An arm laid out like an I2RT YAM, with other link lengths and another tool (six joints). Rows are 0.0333 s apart.
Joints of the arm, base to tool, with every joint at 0 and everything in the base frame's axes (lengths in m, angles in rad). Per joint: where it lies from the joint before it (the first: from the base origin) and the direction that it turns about. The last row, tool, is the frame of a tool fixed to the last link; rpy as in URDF.
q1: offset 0.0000 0.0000 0.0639 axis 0 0 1
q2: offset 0.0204 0.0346 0.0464 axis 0 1 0
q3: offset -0.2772 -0.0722 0.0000 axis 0 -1 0
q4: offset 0.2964 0.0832 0.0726 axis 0 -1 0
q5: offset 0.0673 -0.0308 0.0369 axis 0 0 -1
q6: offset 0.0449 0.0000 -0.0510 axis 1 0 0
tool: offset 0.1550 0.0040 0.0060 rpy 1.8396 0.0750 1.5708
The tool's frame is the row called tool.
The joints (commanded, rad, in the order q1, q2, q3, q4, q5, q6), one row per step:
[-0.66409, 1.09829, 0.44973, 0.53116, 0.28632, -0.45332]
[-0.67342, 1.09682, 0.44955, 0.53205, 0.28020, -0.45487]
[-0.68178, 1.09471, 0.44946, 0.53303, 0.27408, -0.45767]
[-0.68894, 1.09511, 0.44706, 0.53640, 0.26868, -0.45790]
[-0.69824, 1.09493, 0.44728, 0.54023, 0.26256, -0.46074]
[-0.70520, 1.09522, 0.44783, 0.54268, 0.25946, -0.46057]
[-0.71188, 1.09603, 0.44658, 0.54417, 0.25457, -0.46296]
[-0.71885, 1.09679, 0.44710, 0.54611, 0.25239, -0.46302]
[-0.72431, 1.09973, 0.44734, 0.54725, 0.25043, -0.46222]
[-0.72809, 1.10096, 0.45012, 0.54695, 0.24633, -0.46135]
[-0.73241, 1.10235, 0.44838, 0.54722, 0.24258, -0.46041]
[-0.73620, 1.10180, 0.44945, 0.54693, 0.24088, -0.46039]
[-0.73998, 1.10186, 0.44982, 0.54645, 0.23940, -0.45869]
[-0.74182, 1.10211, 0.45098, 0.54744, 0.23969, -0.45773]
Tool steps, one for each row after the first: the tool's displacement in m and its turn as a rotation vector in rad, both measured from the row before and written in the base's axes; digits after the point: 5 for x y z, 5 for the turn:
[-0.00187, -0.00214, 0.00069, -0.00169, -0.00089, -0.00308]
[-0.00163, -0.00179, 0.00102, -0.00294, -0.00050, -0.00197]
[-0.00145, -0.00146, -0.00062, -0.00003, -0.00064, -0.00177]
[-0.00168, -0.00227, 0.00114, -0.00381, -0.00137, -0.00292]
[-0.00146, -0.00193, 0.00080, -0.00140, -0.00242, -0.00389]
[-0.00130, -0.00143, -0.00066, -0.00059, 0.00206, -0.00157]
[-0.00162, -0.00203, 0.00046, -0.00098, -0.00138, -0.00480]
[-0.00112, -0.00167, -0.00079, 0.00163, 0.00038, -0.00359]
[-0.00011, -0.00104, 0.00090, -0.00003, -0.00194, 0.00021]
[-0.00085, -0.00078, -0.00146, 0.00273, 0.00109, -0.00069]
[-0.00082, -0.00103, 0.00072, -0.00075, -0.00112, -0.00210]
[-0.00091, -0.00101, 0.00005, 0.00117, -0.00138, -0.00248]
[-0.00045, -0.00076, 0.00079, -0.00077, -0.00218, -0.00223]

